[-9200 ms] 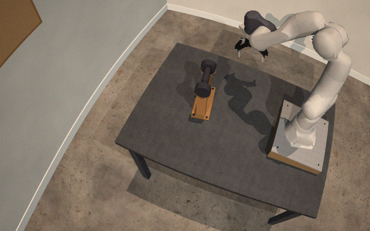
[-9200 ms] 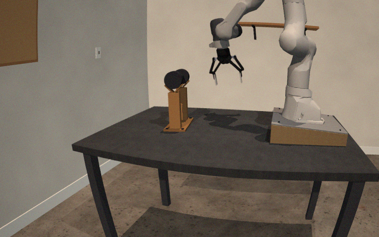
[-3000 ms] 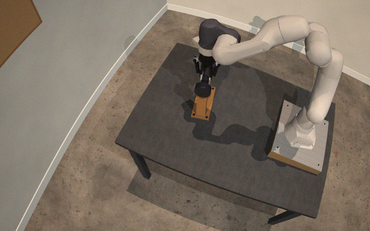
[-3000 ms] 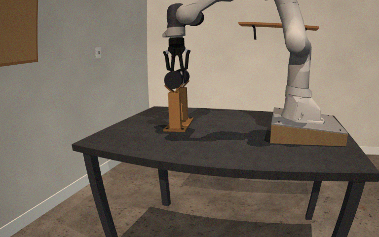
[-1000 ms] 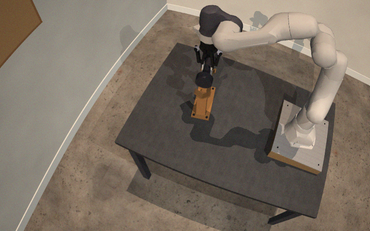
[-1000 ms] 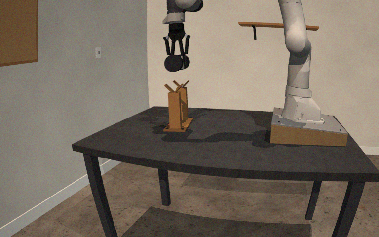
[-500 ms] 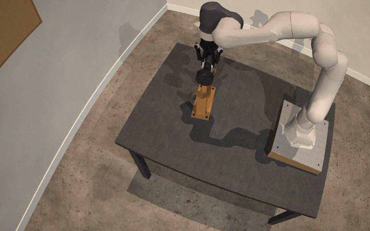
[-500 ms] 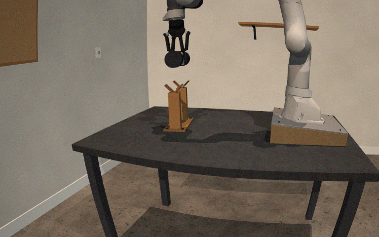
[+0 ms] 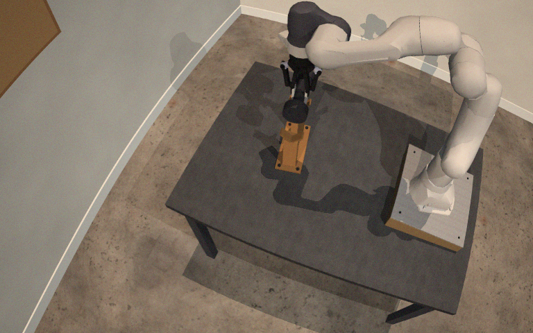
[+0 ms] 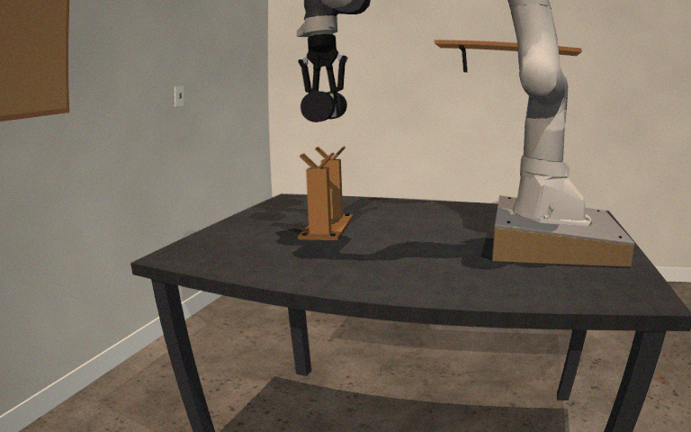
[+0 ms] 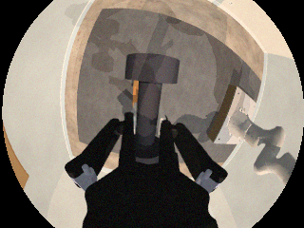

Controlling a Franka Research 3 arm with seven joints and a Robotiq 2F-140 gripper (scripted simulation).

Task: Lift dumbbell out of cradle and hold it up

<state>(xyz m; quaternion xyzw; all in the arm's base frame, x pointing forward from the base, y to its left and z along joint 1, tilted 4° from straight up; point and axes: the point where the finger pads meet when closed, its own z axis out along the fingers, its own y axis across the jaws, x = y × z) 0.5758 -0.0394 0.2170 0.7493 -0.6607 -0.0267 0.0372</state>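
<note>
Now: the dark dumbbell right at my hand. Also, from my hand: orange wooden cradle 10 mm ahead, 230 mm below.
</note>
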